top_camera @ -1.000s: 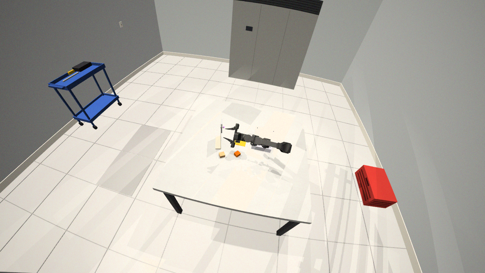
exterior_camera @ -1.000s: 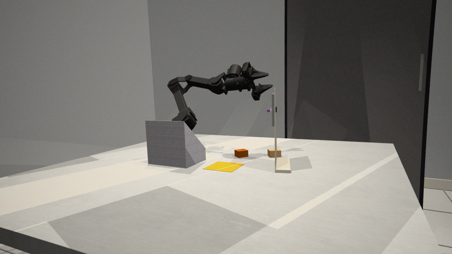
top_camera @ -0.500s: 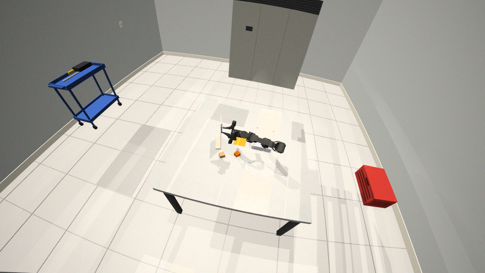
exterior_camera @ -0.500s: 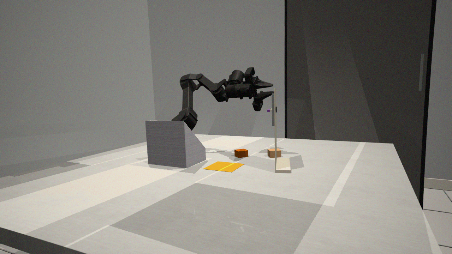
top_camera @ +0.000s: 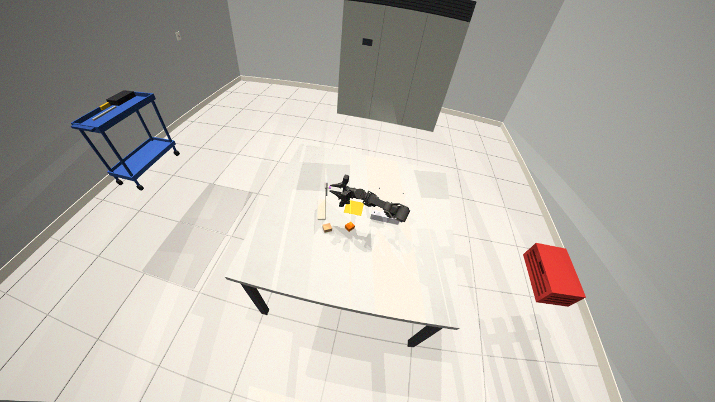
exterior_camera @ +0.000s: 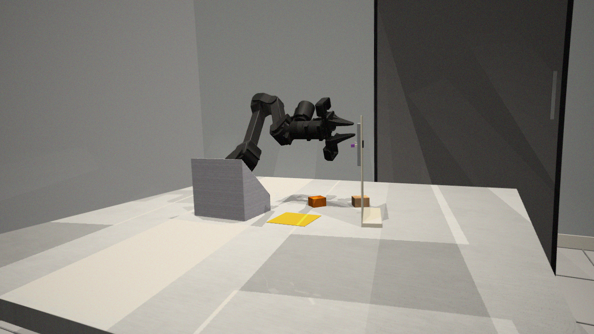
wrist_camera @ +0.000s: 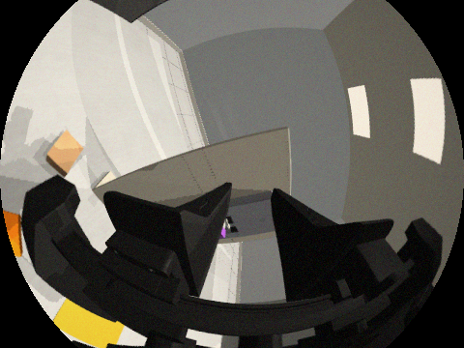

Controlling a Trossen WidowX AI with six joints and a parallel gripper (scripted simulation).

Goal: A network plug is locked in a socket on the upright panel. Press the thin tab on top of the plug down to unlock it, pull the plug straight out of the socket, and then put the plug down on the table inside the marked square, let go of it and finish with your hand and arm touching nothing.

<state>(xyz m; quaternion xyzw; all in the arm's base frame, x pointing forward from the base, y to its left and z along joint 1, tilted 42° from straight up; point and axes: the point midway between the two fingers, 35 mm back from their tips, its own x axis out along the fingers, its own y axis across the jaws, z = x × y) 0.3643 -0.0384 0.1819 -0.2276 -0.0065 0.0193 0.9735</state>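
Now: the network plug 20 mm ahead of my gripper tip, 40 mm to the right of it and 40 mm below it. Also, from my gripper tip: tan cube (20 mm behind, 110 mm to the left, 240 mm below); then orange cube (160 mm behind, 60 mm to the left, 240 mm below); then upright panel (50 mm ahead, 40 mm to the right, 120 mm below).
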